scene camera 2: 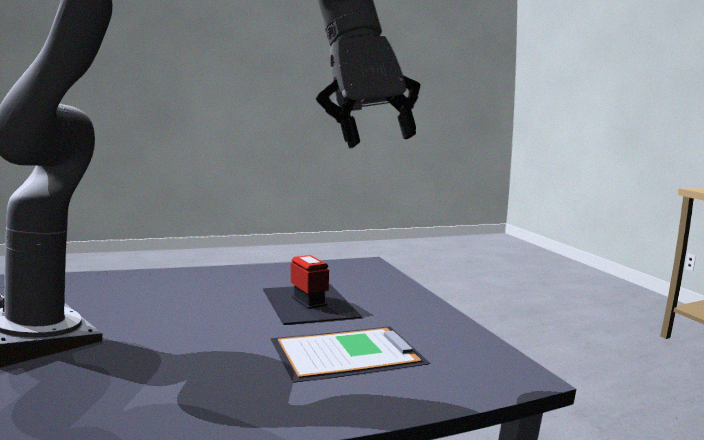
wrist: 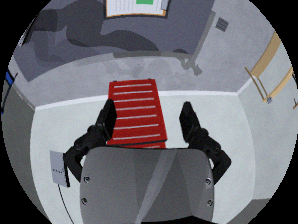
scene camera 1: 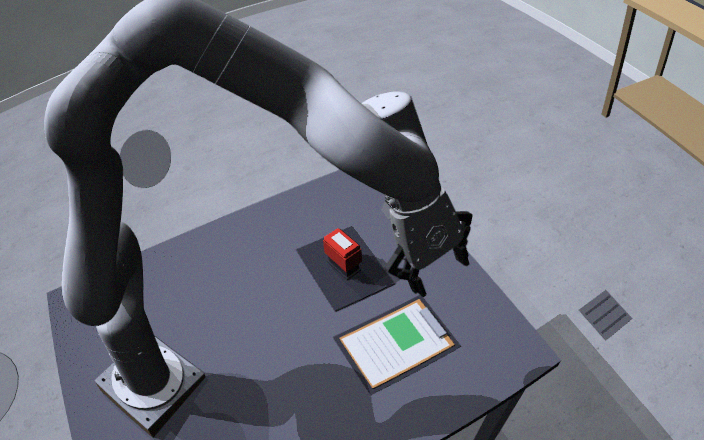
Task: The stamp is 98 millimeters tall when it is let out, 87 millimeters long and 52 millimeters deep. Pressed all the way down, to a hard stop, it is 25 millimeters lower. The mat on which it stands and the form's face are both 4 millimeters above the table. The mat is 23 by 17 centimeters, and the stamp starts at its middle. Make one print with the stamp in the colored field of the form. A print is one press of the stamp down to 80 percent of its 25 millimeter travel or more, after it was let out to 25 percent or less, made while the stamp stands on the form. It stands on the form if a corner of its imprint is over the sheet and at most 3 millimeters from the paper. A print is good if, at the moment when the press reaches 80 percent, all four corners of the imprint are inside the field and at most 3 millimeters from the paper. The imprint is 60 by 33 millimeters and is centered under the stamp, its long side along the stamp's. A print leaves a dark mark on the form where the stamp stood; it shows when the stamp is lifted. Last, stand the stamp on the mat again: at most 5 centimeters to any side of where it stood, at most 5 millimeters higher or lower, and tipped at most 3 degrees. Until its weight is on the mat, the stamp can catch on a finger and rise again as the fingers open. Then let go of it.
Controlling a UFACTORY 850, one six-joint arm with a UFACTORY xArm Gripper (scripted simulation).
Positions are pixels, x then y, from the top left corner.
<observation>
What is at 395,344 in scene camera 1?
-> A form.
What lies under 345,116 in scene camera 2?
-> My gripper.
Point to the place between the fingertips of my gripper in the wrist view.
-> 148,108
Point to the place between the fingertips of my gripper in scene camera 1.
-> At 442,277
</observation>
